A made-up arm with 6 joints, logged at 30 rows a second.
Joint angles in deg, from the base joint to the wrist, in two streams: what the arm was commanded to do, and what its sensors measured. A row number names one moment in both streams.
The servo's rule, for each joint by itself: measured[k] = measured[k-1] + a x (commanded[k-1-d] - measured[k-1]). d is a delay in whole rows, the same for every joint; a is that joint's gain. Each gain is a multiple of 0.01, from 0.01 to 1. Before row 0 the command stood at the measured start. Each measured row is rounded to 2 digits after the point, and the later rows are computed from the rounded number. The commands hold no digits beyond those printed.
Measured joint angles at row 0:
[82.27 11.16 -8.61 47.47 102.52 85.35]
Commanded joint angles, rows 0 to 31:
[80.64 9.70 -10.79 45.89 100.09 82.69]
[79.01 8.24 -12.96 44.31 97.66 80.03]
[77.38 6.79 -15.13 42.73 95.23 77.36]
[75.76 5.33 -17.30 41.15 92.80 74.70]
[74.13 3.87 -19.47 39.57 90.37 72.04]
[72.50 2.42 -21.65 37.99 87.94 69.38]
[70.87 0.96 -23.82 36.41 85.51 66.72]
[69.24 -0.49 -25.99 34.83 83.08 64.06]
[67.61 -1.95 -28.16 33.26 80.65 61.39]
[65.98 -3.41 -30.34 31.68 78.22 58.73]
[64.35 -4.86 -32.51 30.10 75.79 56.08]
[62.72 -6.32 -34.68 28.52 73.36 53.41]
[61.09 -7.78 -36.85 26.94 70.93 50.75]
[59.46 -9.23 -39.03 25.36 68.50 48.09]
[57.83 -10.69 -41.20 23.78 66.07 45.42]
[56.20 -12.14 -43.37 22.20 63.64 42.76]
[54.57 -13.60 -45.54 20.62 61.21 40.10]
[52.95 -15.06 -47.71 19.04 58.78 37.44]
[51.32 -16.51 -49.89 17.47 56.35 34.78]
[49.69 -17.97 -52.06 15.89 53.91 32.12]
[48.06 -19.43 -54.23 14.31 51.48 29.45]
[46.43 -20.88 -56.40 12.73 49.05 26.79]
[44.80 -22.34 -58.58 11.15 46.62 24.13]
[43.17 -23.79 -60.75 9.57 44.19 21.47]
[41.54 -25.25 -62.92 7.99 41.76 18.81]
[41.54 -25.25 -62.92 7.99 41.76 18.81]
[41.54 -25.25 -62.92 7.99 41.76 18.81]
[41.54 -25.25 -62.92 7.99 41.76 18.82]
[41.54 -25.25 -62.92 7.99 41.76 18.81]
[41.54 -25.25 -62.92 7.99 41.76 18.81]
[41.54 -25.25 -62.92 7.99 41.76 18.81]
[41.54 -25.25 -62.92 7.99 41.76 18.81]
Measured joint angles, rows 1 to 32:
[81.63 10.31 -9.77 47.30 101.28 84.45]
[80.61 9.11 -11.46 46.97 99.43 82.95]
[79.35 7.76 -13.41 46.50 97.29 81.05]
[77.95 6.35 -15.47 45.91 95.00 78.89]
[76.46 4.91 -17.59 45.21 92.64 76.56]
[74.92 3.47 -19.74 44.42 90.24 74.12]
[73.34 2.01 -21.90 43.54 87.83 71.60]
[71.74 0.56 -24.07 42.58 85.41 69.04]
[70.13 -0.90 -26.24 41.55 82.98 66.44]
[68.51 -2.36 -28.41 40.46 80.55 63.82]
[66.89 -3.81 -30.58 39.32 78.12 61.19]
[65.26 -5.27 -32.75 38.13 75.69 58.54]
[63.63 -6.73 -34.92 36.90 73.26 55.89]
[62.00 -8.18 -37.10 35.63 70.83 53.24]
[60.37 -9.64 -39.27 34.33 68.40 50.58]
[58.74 -11.09 -41.44 33.00 65.97 47.92]
[57.11 -12.55 -43.61 31.64 63.54 45.26]
[55.49 -14.01 -45.78 30.25 61.11 42.60]
[53.86 -15.46 -47.96 28.84 58.68 39.94]
[52.23 -16.92 -50.13 27.42 56.25 37.28]
[50.60 -18.38 -52.30 25.98 53.82 34.62]
[48.97 -19.83 -54.47 24.52 51.39 31.96]
[47.34 -21.29 -56.65 23.05 48.96 29.30]
[45.71 -22.74 -58.82 21.57 46.53 26.64]
[44.08 -24.20 -60.99 20.08 44.10 23.98]
[43.09 -24.81 -62.01 18.75 42.91 22.22]
[42.49 -25.07 -62.49 17.57 42.32 21.06]
[42.12 -25.17 -62.72 16.52 42.03 20.30]
[41.89 -25.22 -62.83 15.58 41.89 19.79]
[41.75 -25.24 -62.88 14.75 41.82 19.46]
[41.67 -25.25 -62.90 14.01 41.79 19.24]
[41.62 -25.25 -62.91 13.35 41.77 19.09]
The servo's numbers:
d 0
a 0.39 0.58 0.53 0.11 0.51 0.34

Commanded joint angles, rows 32 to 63:
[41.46 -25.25 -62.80 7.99 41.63 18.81]
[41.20 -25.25 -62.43 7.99 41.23 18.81]
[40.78 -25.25 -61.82 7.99 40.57 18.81]
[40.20 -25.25 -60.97 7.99 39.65 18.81]
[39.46 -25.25 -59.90 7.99 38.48 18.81]
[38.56 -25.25 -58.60 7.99 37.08 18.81]
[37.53 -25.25 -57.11 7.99 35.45 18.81]
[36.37 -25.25 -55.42 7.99 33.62 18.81]
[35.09 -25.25 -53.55 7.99 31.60 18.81]
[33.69 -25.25 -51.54 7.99 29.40 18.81]
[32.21 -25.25 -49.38 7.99 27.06 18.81]
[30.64 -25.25 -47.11 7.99 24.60 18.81]
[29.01 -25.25 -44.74 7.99 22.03 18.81]
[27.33 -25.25 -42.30 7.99 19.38 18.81]
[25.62 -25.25 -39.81 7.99 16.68 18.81]
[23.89 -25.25 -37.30 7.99 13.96 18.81]
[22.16 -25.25 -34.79 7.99 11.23 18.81]
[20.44 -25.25 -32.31 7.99 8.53 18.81]
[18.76 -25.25 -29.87 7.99 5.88 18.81]
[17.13 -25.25 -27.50 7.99 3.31 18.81]
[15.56 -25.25 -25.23 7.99 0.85 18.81]
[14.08 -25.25 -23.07 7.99 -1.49 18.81]
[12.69 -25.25 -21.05 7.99 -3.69 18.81]
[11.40 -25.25 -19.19 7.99 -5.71 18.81]
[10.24 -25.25 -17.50 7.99 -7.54 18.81]
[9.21 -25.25 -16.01 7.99 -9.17 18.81]
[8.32 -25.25 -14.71 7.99 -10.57 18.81]
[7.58 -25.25 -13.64 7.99 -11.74 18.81]
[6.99 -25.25 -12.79 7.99 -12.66 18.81]
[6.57 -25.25 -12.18 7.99 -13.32 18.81]
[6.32 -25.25 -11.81 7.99 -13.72 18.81]
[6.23 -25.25 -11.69 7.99 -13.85 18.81]
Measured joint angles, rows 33 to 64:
[41.56 -25.25 -62.85 12.76 41.70 18.99]
[41.42 -25.25 -62.63 12.24 41.46 18.93]
[41.17 -25.25 -62.20 11.77 41.01 18.89]
[40.79 -25.25 -61.55 11.35 40.32 18.86]
[40.27 -25.25 -60.68 10.98 39.38 18.84]
[39.60 -25.25 -59.58 10.65 38.21 18.83]
[38.79 -25.25 -58.27 10.36 36.80 18.82]
[37.85 -25.25 -56.76 10.10 35.18 18.82]
[36.77 -25.25 -55.06 9.87 33.35 18.82]
[35.57 -25.25 -53.19 9.66 31.34 18.82]
[34.26 -25.25 -51.17 9.48 29.16 18.82]
[32.85 -25.25 -49.02 9.32 26.83 18.82]
[31.35 -25.25 -46.75 9.17 24.38 18.82]
[29.78 -25.25 -44.39 9.04 21.83 18.82]
[28.16 -25.25 -41.96 8.92 19.20 18.82]
[26.49 -25.25 -39.49 8.82 16.53 18.82]
[24.80 -25.25 -37.00 8.73 13.83 18.82]
[23.10 -25.25 -34.51 8.65 11.13 18.82]
[21.41 -25.25 -32.05 8.58 8.45 18.82]
[19.74 -25.25 -29.64 8.52 5.83 18.82]
[18.11 -25.25 -27.30 8.46 3.29 18.82]
[16.54 -25.25 -25.06 8.41 0.85 18.82]
[15.04 -25.25 -22.93 8.36 -1.47 18.82]
[13.62 -25.25 -20.95 8.32 -3.63 18.82]
[12.30 -25.25 -19.12 8.28 -5.62 18.82]
[11.09 -25.25 -17.47 8.25 -7.43 18.82]
[10.01 -25.25 -16.01 8.22 -9.03 18.82]
[9.06 -25.25 -14.75 8.19 -10.41 18.82]
[8.25 -25.25 -13.71 8.17 -11.56 18.82]
[7.59 -25.25 -12.90 8.15 -12.46 18.82]
[7.09 -25.25 -12.32 8.13 -13.10 18.82]
[6.75 -25.25 -11.99 8.11 -13.48 18.82]

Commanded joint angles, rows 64 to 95:
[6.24 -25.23 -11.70 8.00 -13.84 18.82]
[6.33 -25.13 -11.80 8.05 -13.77 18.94]
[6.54 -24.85 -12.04 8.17 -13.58 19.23]
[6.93 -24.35 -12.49 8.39 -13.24 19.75]
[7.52 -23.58 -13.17 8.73 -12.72 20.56]
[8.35 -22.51 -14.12 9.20 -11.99 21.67]
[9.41 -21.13 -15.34 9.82 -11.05 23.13]
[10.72 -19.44 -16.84 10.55 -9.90 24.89]
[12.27 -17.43 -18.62 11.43 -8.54 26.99]
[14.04 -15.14 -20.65 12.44 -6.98 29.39]
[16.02 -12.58 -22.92 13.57 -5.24 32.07]
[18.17 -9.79 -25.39 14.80 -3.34 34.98]
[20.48 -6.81 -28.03 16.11 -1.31 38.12]
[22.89 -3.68 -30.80 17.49 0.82 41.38]
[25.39 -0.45 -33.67 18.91 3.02 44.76]
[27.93 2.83 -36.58 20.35 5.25 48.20]
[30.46 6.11 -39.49 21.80 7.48 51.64]
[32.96 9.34 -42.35 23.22 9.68 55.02]
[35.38 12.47 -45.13 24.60 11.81 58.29]
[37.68 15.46 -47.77 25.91 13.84 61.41]
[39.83 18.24 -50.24 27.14 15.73 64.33]
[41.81 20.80 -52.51 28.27 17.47 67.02]
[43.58 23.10 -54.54 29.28 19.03 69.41]
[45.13 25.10 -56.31 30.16 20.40 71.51]
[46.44 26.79 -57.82 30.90 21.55 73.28]
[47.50 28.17 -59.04 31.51 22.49 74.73]
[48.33 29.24 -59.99 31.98 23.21 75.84]
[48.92 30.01 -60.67 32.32 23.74 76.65]
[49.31 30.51 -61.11 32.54 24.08 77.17]
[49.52 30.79 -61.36 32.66 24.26 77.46]
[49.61 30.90 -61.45 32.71 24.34 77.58]
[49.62 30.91 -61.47 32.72 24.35 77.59]
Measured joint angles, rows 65 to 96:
[6.55 -25.24 -11.84 8.10 -13.66 18.82]
[6.46 -25.18 -11.82 8.09 -13.72 18.86]
[6.49 -24.99 -11.94 8.10 -13.65 18.99]
[6.66 -24.62 -12.23 8.13 -13.44 19.25]
[7.00 -24.02 -12.73 8.20 -13.07 19.70]
[7.53 -23.14 -13.47 8.31 -12.52 20.37]
[8.26 -21.97 -14.46 8.48 -11.77 21.31]
[9.22 -20.50 -15.72 8.71 -10.82 22.53]
[10.41 -18.72 -17.26 9.01 -9.66 24.05]
[11.83 -16.64 -19.06 9.39 -8.29 25.87]
[13.46 -14.29 -21.11 9.85 -6.73 27.98]
[15.30 -11.68 -23.38 10.39 -5.00 30.36]
[17.32 -8.86 -25.84 11.02 -3.12 33.00]
[19.49 -5.86 -28.47 11.73 -1.11 35.85]
[21.79 -2.72 -31.23 12.52 1.00 38.88]
[24.18 0.50 -34.07 13.38 3.17 42.05]
[26.63 3.75 -36.94 14.31 5.37 45.31]
[29.10 6.99 -39.81 15.29 7.57 48.61]
[31.55 10.17 -42.63 16.31 9.73 51.90]
[33.94 13.24 -45.35 17.37 11.83 55.13]
[36.24 16.14 -47.94 18.44 13.82 58.26]
[38.41 18.84 -50.36 19.52 15.68 61.24]
[40.43 21.31 -52.58 20.59 17.39 64.02]
[42.26 23.51 -54.56 21.64 18.93 66.57]
[43.89 25.41 -56.29 22.66 20.27 68.85]
[45.30 27.01 -57.75 23.63 21.40 70.85]
[46.48 28.30 -58.94 24.55 22.32 72.55]
[47.43 29.29 -59.86 25.40 23.04 73.94]
[48.16 30.00 -60.52 26.19 23.57 75.04]
[48.69 30.46 -60.97 26.90 23.92 75.86]
[49.05 30.72 -61.22 27.54 24.13 76.44]
[49.27 30.83 -61.35 28.11 24.24 76.83]

